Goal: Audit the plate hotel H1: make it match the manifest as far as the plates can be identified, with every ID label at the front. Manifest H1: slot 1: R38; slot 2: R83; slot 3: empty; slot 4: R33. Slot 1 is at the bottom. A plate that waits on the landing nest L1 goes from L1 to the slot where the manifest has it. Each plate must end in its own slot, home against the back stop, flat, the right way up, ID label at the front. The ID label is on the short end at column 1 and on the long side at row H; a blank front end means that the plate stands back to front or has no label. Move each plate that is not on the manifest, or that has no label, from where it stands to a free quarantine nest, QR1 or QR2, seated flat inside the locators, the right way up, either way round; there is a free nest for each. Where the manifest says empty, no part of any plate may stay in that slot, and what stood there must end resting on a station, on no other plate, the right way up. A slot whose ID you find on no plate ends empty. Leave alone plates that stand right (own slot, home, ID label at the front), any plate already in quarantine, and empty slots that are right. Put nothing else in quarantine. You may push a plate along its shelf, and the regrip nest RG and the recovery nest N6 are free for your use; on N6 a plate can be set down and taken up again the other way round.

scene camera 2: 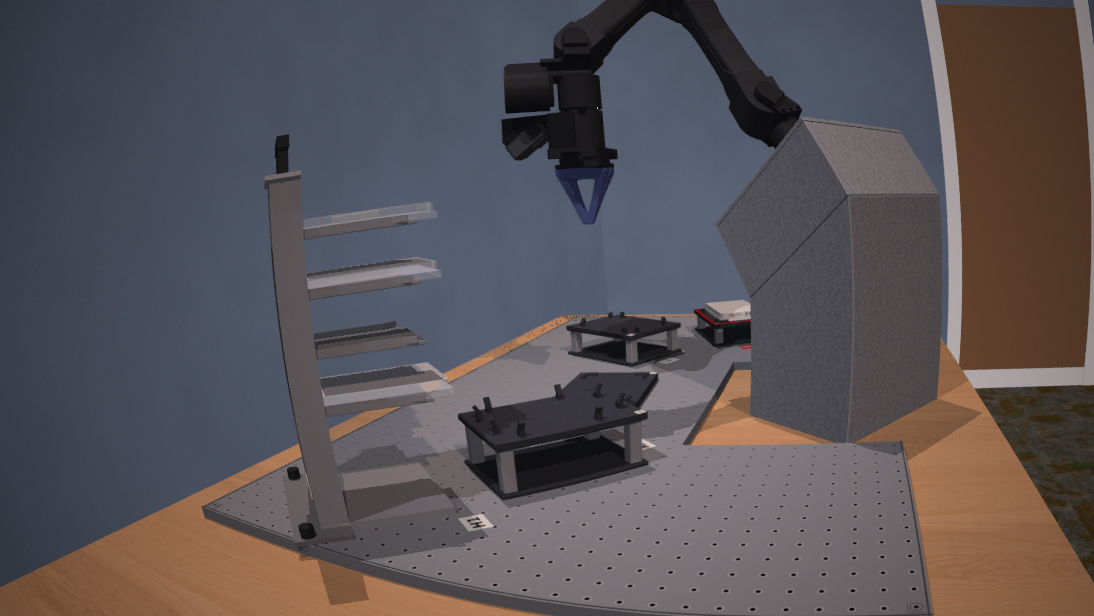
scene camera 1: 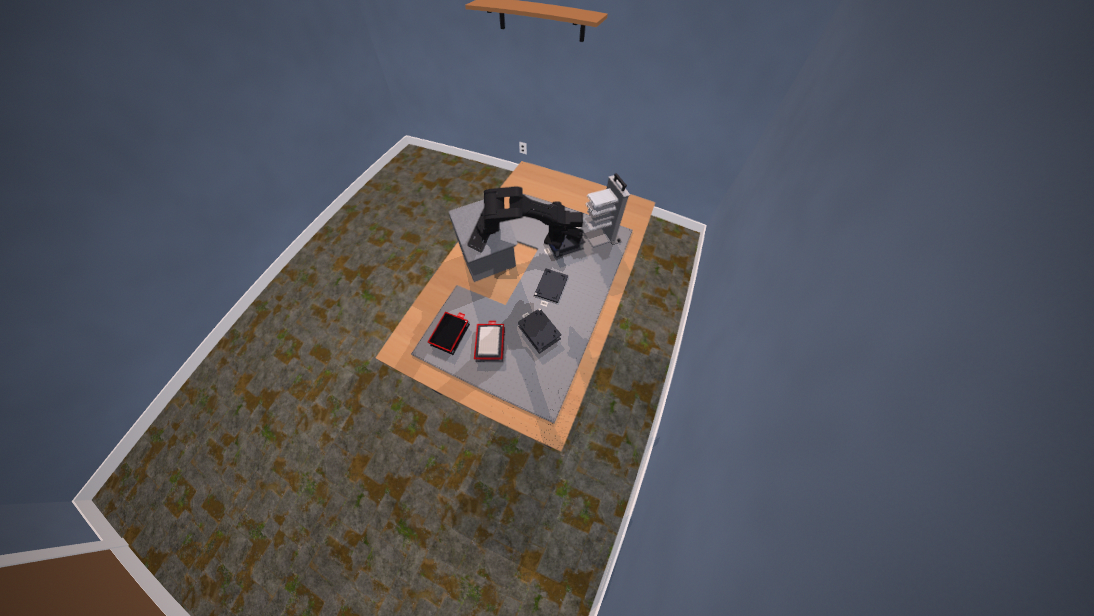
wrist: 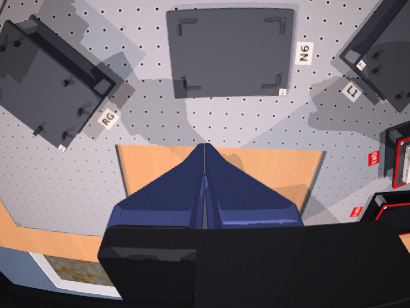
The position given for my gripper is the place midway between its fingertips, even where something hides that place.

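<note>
Here is my gripper (scene camera 2: 588, 224), and the wrist view shows my gripper (wrist: 204, 153) as well. I see a regrip nest RG (scene camera 2: 549, 419) and a white plate (scene camera 2: 730, 310). There is also a clear plate (scene camera 2: 420, 269), a clear plate (scene camera 2: 423, 378) and a clear plate (scene camera 2: 419, 211).
</note>
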